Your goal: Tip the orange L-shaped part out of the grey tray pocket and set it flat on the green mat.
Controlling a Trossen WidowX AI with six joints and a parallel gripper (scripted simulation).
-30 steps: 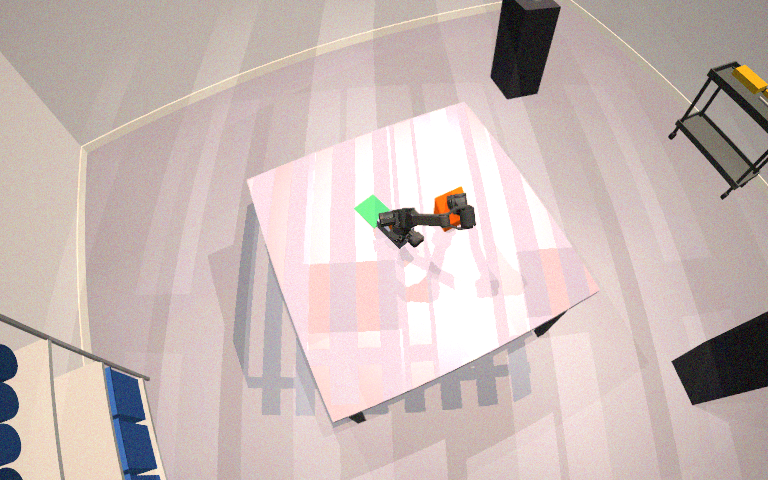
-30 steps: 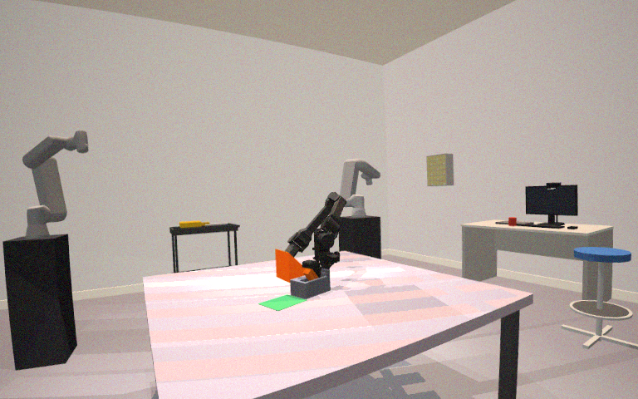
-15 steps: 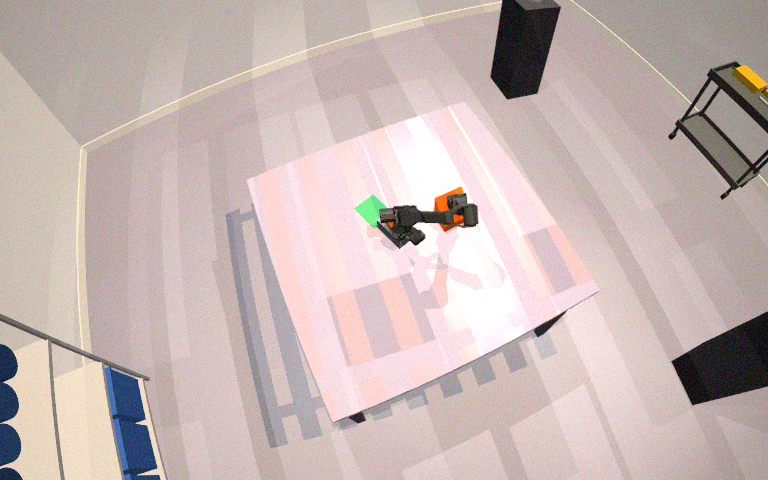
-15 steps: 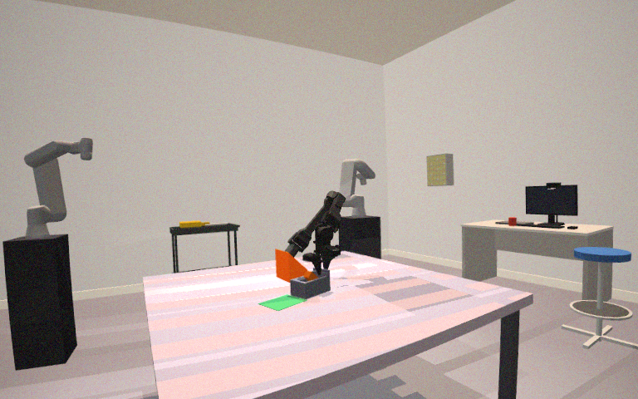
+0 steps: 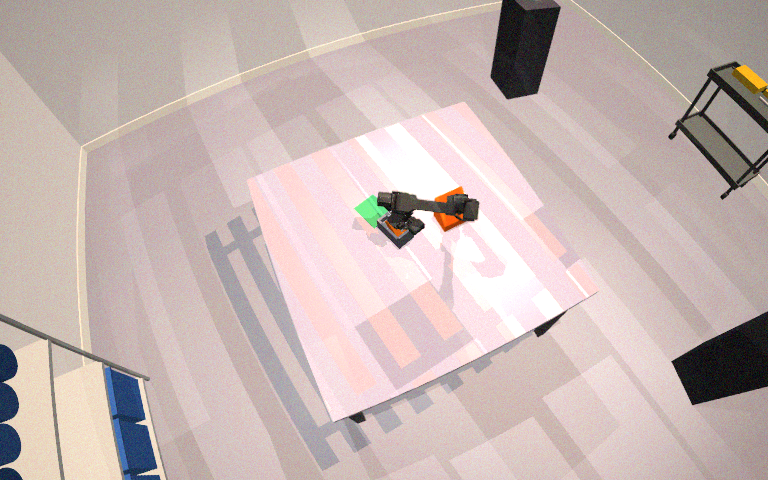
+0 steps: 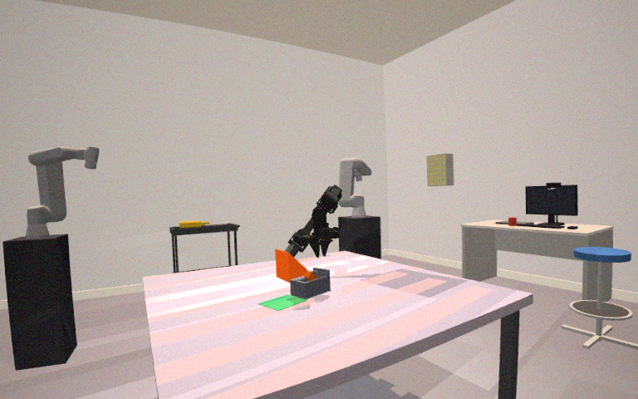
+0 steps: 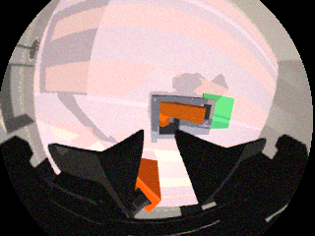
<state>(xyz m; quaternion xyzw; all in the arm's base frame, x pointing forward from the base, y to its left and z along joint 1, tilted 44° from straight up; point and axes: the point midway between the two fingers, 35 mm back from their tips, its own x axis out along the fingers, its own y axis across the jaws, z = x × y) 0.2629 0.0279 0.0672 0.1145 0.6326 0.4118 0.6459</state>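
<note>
Right now my gripper tip is 100 mm above the orange L-shaped part, 40 mm to the left of it and 10 mm short of it. Also, from my gripper tip: green mat (200 mm to the right, 160 mm below, 80 mm ahead).
</note>
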